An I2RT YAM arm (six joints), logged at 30 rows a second.
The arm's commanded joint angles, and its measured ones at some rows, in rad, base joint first. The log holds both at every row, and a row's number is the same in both.
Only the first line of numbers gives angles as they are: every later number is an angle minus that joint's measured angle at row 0.
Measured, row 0:
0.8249, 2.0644, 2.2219, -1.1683, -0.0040, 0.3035
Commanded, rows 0 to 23:
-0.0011, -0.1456, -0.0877, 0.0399, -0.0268, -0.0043
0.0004, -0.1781, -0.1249, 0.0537, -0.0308, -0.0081
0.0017, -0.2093, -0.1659, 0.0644, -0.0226, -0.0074
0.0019, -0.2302, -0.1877, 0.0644, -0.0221, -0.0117
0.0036, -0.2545, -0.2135, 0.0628, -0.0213, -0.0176
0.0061, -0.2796, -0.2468, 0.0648, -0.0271, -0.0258
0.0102, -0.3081, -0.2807, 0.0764, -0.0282, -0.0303
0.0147, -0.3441, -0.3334, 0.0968, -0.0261, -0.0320
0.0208, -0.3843, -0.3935, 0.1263, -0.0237, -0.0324
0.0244, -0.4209, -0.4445, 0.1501, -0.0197, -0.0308
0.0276, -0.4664, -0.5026, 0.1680, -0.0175, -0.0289
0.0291, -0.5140, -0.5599, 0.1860, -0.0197, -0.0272
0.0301, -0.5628, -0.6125, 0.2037, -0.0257, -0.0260
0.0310, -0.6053, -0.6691, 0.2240, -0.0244, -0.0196
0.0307, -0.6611, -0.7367, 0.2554, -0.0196, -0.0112
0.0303, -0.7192, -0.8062, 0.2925, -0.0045, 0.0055
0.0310, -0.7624, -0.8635, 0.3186, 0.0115, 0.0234
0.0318, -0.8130, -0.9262, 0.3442, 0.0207, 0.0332
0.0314, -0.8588, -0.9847, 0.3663, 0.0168, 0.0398
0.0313, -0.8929, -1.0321, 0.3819, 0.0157, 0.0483
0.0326, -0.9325, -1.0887, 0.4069, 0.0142, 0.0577
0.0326, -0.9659, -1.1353, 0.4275, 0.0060, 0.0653
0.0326, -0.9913, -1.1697, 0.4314, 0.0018, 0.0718
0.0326, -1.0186, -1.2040, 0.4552, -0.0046, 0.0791
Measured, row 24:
0.0264, -0.9827, -1.1150, 0.3552, -0.0069, 0.0419
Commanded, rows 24 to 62:
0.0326, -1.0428, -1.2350, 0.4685, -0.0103, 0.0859
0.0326, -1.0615, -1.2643, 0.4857, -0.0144, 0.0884
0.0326, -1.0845, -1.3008, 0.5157, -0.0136, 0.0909
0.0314, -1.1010, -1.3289, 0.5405, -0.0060, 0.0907
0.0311, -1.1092, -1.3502, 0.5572, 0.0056, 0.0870
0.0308, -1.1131, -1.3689, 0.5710, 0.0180, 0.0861
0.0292, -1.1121, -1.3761, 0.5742, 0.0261, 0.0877
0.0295, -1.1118, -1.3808, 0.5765, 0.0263, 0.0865
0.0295, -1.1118, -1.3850, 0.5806, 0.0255, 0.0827
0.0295, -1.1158, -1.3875, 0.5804, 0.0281, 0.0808
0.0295, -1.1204, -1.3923, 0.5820, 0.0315, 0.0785
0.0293, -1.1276, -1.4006, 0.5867, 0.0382, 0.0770
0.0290, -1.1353, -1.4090, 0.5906, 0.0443, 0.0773
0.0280, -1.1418, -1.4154, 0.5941, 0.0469, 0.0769
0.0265, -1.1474, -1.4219, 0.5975, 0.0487, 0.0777
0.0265, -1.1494, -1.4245, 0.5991, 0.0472, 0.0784
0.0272, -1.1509, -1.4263, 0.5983, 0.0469, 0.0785
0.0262, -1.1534, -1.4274, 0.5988, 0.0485, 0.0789
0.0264, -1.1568, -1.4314, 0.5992, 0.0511, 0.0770
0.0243, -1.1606, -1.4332, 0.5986, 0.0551, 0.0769
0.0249, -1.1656, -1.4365, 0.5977, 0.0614, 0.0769
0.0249, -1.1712, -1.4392, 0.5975, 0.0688, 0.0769
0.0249, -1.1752, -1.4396, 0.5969, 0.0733, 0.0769
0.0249, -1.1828, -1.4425, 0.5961, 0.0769, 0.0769
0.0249, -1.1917, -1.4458, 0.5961, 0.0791, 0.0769
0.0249, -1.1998, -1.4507, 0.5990, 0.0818, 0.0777
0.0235, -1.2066, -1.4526, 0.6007, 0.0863, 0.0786
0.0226, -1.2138, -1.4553, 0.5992, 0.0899, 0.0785
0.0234, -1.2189, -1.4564, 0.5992, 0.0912, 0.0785
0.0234, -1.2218, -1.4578, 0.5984, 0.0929, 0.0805
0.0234, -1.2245, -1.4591, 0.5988, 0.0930, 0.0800
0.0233, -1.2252, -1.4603, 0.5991, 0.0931, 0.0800
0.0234, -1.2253, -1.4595, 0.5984, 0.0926, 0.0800
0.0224, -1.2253, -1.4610, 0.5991, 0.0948, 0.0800
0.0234, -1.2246, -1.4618, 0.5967, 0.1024, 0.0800
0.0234, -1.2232, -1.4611, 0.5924, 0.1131, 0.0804
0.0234, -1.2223, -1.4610, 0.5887, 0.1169, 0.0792
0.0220, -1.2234, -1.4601, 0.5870, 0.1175, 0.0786
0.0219, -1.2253, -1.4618, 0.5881, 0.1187, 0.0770
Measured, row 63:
0.0260, -1.2158, -1.4355, 0.5906, 0.0893, 0.0747
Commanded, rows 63 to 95:
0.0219, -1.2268, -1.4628, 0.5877, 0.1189, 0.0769
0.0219, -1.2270, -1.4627, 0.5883, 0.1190, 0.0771
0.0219, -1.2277, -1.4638, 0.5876, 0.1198, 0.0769
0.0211, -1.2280, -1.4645, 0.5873, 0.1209, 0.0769
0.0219, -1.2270, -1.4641, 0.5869, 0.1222, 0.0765
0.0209, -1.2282, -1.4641, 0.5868, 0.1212, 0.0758
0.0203, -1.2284, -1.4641, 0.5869, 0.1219, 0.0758
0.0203, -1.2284, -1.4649, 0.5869, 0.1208, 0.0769
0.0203, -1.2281, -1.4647, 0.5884, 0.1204, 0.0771
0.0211, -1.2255, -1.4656, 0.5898, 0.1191, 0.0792
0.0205, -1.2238, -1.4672, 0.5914, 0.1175, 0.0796
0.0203, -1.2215, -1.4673, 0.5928, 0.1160, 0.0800
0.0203, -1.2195, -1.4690, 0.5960, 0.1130, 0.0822
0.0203, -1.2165, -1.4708, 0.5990, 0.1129, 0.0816
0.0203, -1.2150, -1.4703, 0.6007, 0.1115, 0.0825
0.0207, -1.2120, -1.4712, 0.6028, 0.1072, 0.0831
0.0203, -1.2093, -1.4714, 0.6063, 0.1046, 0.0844
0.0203, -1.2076, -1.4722, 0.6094, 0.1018, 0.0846
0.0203, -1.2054, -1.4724, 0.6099, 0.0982, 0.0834
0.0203, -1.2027, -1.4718, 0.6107, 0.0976, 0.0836
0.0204, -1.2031, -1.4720, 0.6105, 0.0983, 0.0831
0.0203, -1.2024, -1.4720, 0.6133, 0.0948, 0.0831
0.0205, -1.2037, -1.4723, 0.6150, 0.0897, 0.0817
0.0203, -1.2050, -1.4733, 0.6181, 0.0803, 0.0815
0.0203, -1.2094, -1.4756, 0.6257, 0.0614, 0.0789
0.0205, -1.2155, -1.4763, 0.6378, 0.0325, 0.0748
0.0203, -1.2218, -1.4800, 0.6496, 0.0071, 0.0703
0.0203, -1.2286, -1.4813, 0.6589, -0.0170, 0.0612
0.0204, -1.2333, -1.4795, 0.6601, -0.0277, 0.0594
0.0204, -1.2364, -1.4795, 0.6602, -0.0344, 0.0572
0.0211, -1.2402, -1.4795, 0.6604, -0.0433, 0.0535
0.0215, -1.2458, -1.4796, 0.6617, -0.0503, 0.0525
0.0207, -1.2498, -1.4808, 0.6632, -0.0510, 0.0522
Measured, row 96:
0.0252, -1.2288, -1.4538, 0.6340, -0.0080, 0.0667
